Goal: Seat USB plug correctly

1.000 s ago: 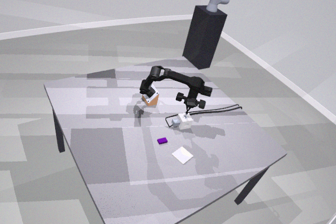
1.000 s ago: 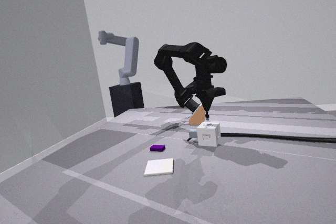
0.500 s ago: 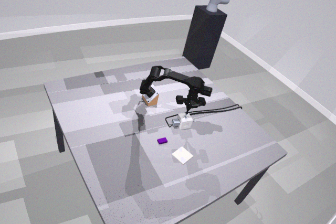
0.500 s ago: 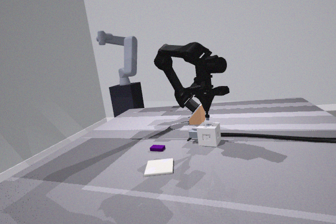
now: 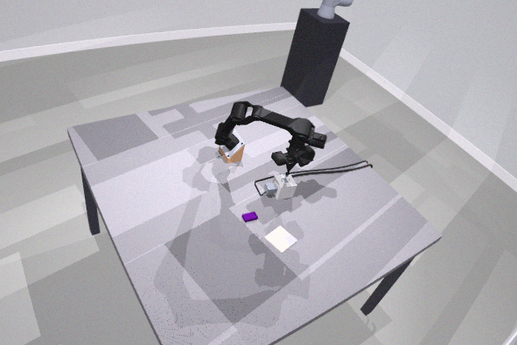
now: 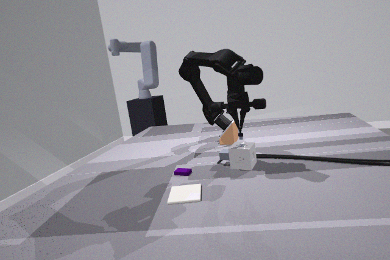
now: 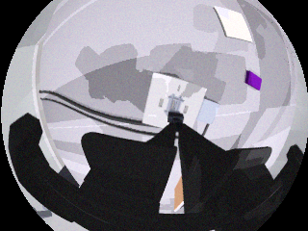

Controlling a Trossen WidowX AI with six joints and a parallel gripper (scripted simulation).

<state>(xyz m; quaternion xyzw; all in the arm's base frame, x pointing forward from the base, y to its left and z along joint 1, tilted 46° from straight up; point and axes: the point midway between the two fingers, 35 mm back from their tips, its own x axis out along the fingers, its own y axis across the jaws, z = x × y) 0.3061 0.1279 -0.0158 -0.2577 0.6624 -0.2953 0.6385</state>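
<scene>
Now: the small USB plug 2 cm below my gripper tip. From my gripper tip the other things lie so: USB socket (7 cm below); purple block (7 cm ahead, 21 cm to the right, 13 cm below); flat white tile (22 cm ahead, 15 cm to the right, 13 cm below).
</scene>
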